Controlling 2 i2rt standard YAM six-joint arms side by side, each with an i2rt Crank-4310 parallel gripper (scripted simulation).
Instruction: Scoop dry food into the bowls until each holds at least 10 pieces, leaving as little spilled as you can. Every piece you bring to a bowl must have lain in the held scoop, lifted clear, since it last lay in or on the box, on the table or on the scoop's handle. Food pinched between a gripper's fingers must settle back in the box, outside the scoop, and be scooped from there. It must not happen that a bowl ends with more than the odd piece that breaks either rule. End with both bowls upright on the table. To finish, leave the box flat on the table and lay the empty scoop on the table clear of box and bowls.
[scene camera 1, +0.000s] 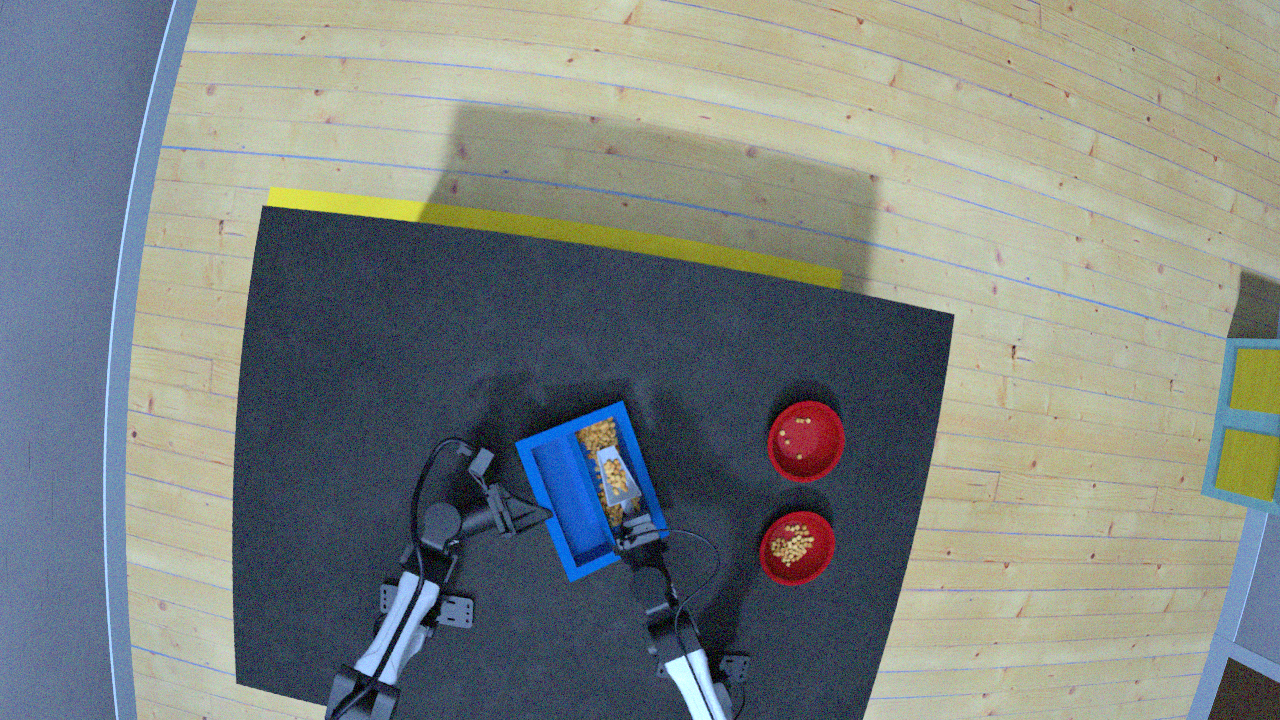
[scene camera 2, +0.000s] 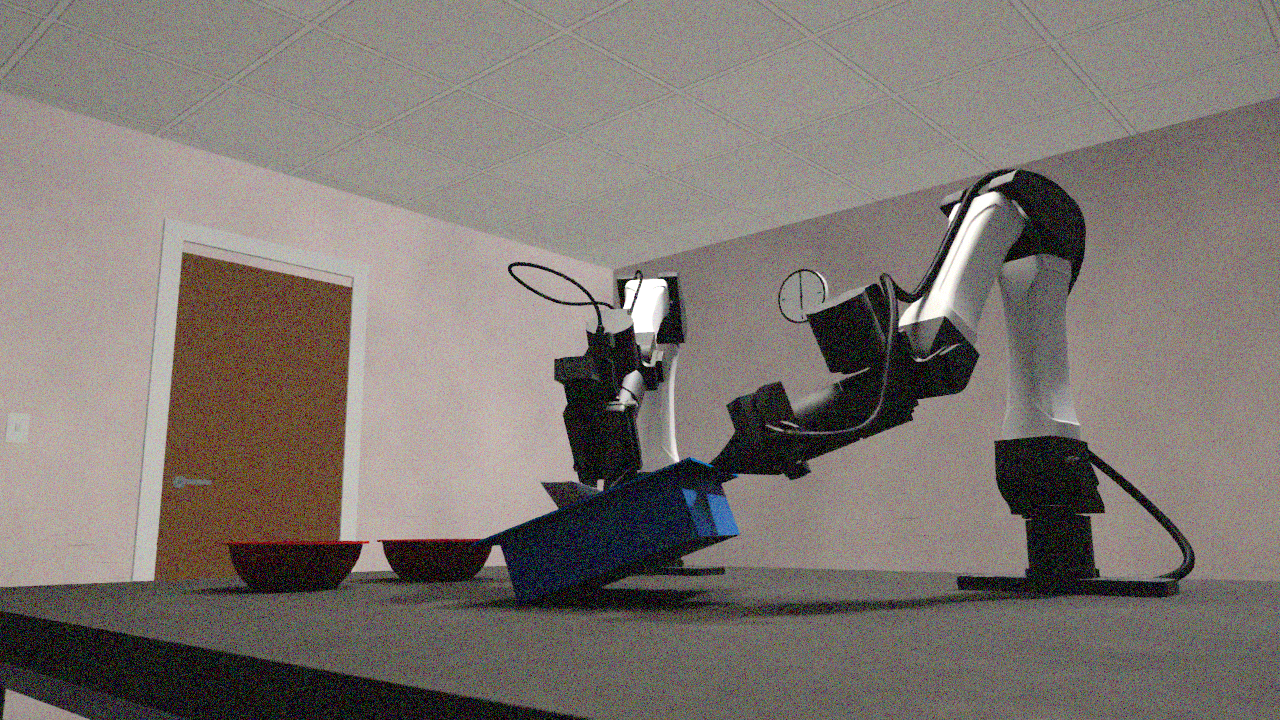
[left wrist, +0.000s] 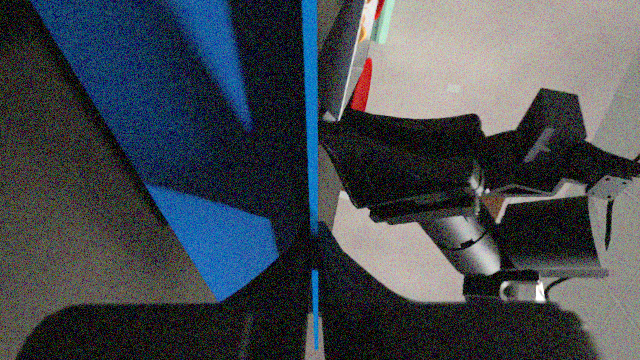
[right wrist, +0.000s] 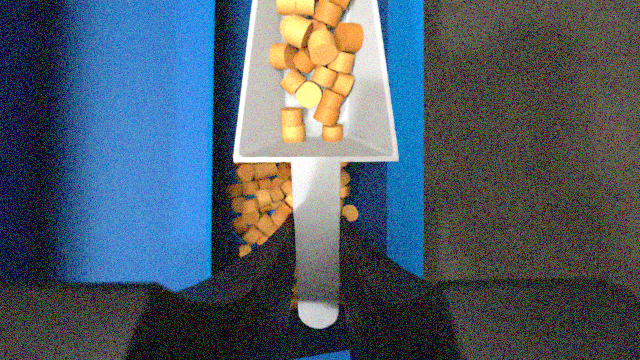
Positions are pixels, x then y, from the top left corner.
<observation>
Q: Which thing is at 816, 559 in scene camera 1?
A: A red bowl.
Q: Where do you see a blue box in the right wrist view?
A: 112, 119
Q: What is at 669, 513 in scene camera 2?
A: A blue box.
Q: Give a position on a blue box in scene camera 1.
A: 559, 465
</observation>
